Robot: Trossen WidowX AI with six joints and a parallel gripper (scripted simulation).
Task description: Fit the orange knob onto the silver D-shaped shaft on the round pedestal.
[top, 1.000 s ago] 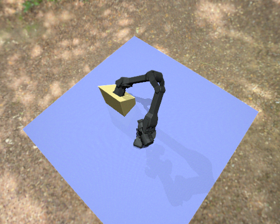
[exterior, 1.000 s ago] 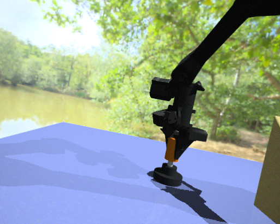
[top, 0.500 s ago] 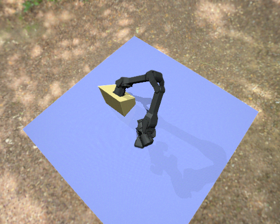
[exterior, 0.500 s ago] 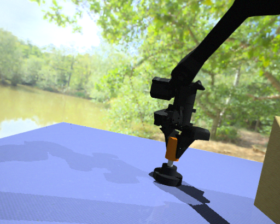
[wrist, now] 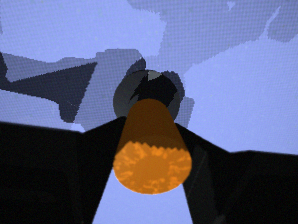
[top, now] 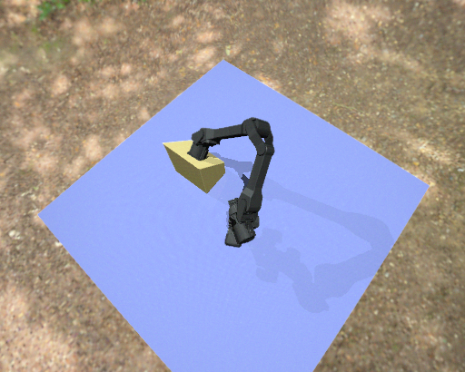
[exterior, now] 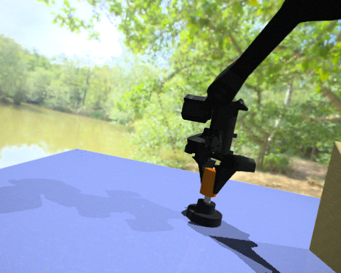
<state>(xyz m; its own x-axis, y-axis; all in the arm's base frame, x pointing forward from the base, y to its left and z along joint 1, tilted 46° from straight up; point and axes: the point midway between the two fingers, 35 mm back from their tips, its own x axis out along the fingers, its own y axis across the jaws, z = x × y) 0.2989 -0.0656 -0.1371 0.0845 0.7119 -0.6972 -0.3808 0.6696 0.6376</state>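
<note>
Right now the orange knob is 30 mm above my gripper tip. From my gripper tip the other things lie so: round pedestal: 40 mm below.
</note>
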